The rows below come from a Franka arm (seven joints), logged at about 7 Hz.
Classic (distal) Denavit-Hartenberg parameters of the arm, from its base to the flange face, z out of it. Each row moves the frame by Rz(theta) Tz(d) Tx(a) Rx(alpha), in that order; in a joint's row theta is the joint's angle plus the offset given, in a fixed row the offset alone. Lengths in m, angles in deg.
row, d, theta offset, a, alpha
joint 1, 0.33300, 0.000, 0.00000, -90.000
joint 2, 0.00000, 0.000, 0.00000, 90.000
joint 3, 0.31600, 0.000, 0.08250, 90.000
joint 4, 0.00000, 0.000, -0.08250, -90.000
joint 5, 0.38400, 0.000, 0.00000, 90.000
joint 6, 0.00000, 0.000, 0.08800, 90.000
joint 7, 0.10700, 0.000, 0.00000, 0.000
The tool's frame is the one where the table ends.
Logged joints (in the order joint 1, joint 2, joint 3, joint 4, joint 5, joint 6, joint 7), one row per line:
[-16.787 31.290 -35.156 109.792 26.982 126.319 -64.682]
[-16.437 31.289 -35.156 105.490 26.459 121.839 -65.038]
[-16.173 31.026 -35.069 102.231 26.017 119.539 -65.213]
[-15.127 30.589 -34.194 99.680 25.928 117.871 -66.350]
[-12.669 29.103 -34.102 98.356 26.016 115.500 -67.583]
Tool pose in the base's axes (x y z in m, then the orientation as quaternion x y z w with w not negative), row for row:
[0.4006 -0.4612 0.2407 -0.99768 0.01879 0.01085 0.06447]
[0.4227 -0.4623 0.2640 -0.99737 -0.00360 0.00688 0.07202]
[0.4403 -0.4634 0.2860 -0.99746 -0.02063 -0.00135 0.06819]
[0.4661 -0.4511 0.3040 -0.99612 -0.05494 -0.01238 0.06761]
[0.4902 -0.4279 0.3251 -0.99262 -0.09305 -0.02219 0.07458]
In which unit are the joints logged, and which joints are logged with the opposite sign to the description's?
The joints are logged in degrees. Opposite sign: joint 4.
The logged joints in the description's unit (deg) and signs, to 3 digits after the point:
[-16.787 31.290 -35.156 -109.792 26.982 126.319 -64.682]
[-16.437 31.289 -35.156 -105.490 26.459 121.839 -65.038]
[-16.173 31.026 -35.069 -102.231 26.017 119.539 -65.213]
[-15.127 30.589 -34.194 -99.680 25.928 117.871 -66.350]
[-12.669 29.103 -34.102 -98.356 26.016 115.500 -67.583]

